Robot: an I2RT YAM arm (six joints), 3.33 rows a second.
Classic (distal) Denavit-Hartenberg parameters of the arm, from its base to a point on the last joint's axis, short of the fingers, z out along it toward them. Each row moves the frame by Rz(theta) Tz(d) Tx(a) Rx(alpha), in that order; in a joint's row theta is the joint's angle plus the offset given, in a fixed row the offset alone. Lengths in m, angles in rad.
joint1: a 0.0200  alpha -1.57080  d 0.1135  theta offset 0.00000
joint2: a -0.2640  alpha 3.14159  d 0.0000  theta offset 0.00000
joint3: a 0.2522  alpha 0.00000  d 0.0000  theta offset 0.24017
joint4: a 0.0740  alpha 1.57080  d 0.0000  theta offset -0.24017
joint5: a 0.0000  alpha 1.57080  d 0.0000  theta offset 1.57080
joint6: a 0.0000  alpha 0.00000  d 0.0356  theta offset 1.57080
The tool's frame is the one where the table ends.
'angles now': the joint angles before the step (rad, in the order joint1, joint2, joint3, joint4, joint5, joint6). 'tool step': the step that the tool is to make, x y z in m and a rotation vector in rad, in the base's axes. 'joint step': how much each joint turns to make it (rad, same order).
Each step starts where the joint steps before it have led.
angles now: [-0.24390 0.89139 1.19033 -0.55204 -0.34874 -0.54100]
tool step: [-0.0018 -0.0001 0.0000 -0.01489 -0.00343 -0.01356]
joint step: [0.00016 -0.00719 -0.00309 -0.00064 0.01668 -0.01038]
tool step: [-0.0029 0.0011 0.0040 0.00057 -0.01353 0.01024]
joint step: [0.00002 -0.00562 0.01072 -0.00291 -0.01084 0.00132]
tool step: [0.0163 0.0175 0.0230 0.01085 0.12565 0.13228]
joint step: [0.11143 0.13591 0.21036 -0.20660 -0.01622 -0.01967]
